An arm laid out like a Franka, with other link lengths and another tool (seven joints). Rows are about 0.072 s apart.
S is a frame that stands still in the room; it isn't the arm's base.
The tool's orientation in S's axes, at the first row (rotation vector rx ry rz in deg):
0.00 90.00 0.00
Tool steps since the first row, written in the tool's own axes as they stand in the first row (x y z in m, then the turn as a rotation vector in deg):
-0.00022 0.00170 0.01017 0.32 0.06 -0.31
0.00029 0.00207 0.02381 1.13 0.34 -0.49
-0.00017 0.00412 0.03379 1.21 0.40 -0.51
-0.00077 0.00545 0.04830 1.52 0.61 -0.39
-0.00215 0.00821 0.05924 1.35 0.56 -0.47
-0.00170 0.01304 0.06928 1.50 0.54 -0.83
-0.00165 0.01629 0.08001 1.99 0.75 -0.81
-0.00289 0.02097 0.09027 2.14 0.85 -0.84
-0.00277 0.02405 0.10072 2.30 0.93 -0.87
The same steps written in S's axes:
0.01017 0.00170 0.00022 -0.31 0.06 -0.32
0.02381 0.00207 -0.00029 -0.49 0.34 -1.13
0.03379 0.00412 0.00017 -0.51 0.40 -1.21
0.04830 0.00545 0.00077 -0.39 0.61 -1.52
0.05924 0.00821 0.00215 -0.47 0.56 -1.35
0.06928 0.01304 0.00170 -0.83 0.54 -1.50
0.08001 0.01629 0.00165 -0.81 0.75 -1.99
0.09027 0.02097 0.00289 -0.84 0.85 -2.14
0.10072 0.02405 0.00277 -0.87 0.93 -2.30

